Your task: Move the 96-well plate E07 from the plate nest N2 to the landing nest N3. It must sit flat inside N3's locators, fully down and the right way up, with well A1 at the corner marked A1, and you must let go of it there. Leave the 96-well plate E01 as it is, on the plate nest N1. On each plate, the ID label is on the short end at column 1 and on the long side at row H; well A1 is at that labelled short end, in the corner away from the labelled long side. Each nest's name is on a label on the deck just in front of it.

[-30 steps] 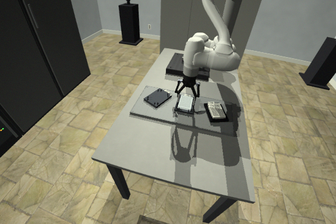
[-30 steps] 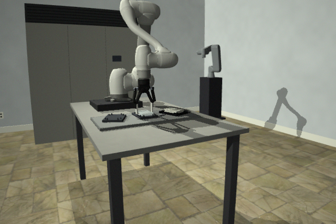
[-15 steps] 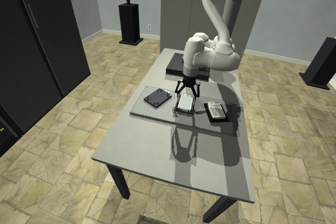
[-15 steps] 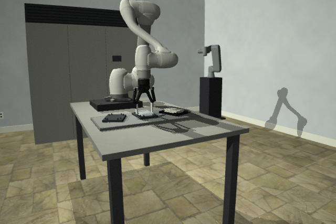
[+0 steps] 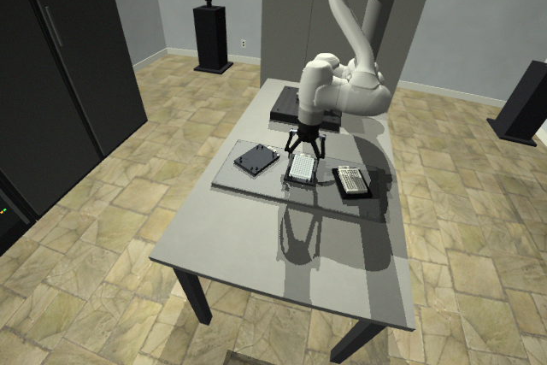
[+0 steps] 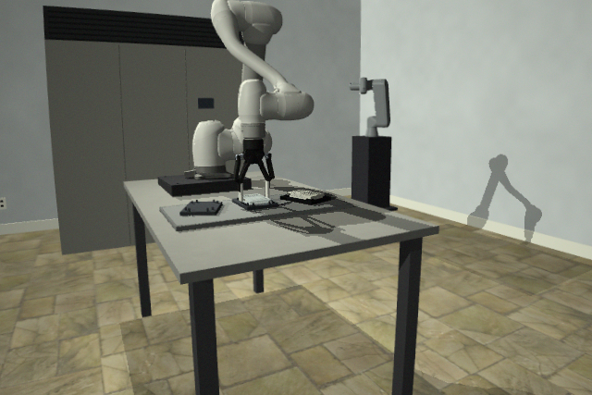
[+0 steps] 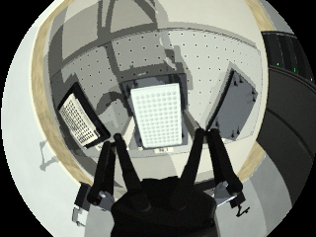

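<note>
The landing nest N3 lies 4 cm below my hand. Also, from my hand: plate nest N2 (20 cm to the right, 4 cm below).
</note>
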